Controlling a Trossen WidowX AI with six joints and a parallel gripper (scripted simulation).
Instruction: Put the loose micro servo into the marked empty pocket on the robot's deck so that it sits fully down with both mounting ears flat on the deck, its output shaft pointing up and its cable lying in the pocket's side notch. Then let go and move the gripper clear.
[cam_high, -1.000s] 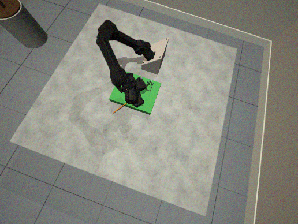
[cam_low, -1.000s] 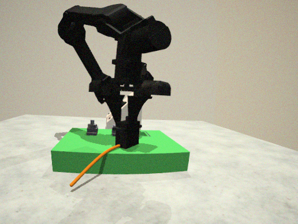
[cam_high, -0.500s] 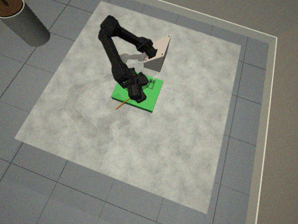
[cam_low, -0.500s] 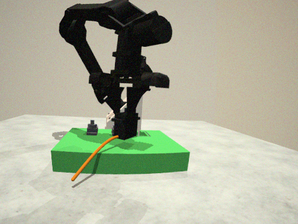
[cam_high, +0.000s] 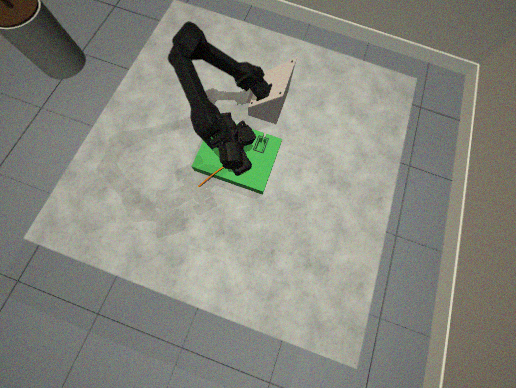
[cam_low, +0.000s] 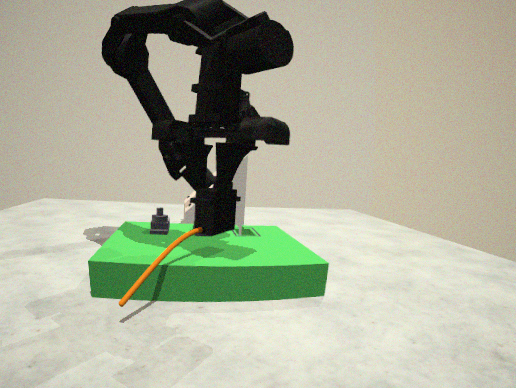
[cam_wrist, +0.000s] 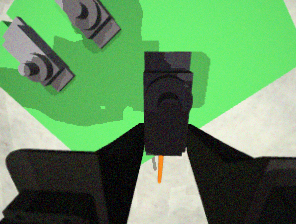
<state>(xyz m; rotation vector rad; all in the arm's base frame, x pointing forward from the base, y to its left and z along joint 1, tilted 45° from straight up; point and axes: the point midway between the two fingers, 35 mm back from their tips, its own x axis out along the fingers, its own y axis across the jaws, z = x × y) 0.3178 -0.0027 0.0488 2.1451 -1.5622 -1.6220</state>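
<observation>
Right now the green deck is 10 cm below my gripper tip and 2 cm behind it.
</observation>
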